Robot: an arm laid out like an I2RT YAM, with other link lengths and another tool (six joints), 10 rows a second.
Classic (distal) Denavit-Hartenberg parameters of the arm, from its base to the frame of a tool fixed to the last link. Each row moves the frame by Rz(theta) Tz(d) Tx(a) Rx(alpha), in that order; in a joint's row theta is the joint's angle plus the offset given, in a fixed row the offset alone. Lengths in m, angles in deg.
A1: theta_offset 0; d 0.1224; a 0.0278; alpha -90
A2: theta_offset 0; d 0; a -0.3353; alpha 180
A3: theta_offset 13.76; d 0; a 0.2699; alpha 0
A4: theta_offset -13.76; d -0.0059; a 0.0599; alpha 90
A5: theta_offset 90; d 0.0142; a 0; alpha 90
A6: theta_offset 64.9; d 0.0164; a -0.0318; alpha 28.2
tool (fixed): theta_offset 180; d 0.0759; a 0; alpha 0
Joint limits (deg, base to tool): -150..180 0..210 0..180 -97..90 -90..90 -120..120
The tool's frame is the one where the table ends.
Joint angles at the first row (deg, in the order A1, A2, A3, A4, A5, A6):
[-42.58, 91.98, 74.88, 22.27, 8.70, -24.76]
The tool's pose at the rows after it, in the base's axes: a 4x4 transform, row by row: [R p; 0 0 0 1], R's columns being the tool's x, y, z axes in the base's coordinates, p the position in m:
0.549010 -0.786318 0.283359 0.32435; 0.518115 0.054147 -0.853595 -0.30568; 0.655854 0.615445 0.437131 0.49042; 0 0 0 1
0.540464 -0.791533 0.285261 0.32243; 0.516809 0.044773 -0.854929 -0.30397; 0.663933 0.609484 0.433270 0.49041; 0 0 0 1
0.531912 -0.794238 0.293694 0.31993; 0.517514 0.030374 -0.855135 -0.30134; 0.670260 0.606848 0.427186 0.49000; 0 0 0 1
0.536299 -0.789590 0.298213 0.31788; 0.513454 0.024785 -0.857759 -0.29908; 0.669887 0.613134 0.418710 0.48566; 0 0 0 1
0.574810 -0.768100 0.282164 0.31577; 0.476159 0.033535 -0.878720 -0.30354; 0.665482 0.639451 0.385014 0.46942; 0 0 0 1
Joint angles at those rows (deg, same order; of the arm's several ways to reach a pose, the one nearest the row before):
[-42.55, 91.68, 74.88, 22.28, 8.79, -24.53]
[-42.54, 91.24, 74.45, 22.24, 8.50, -23.88]
[-42.57, 90.58, 73.81, 21.97, 7.85, -23.31]
[-42.54, 90.00, 72.62, 21.97, 7.79, -23.30]
[-42.88, 90.15, 70.58, 21.73, 9.37, -23.50]

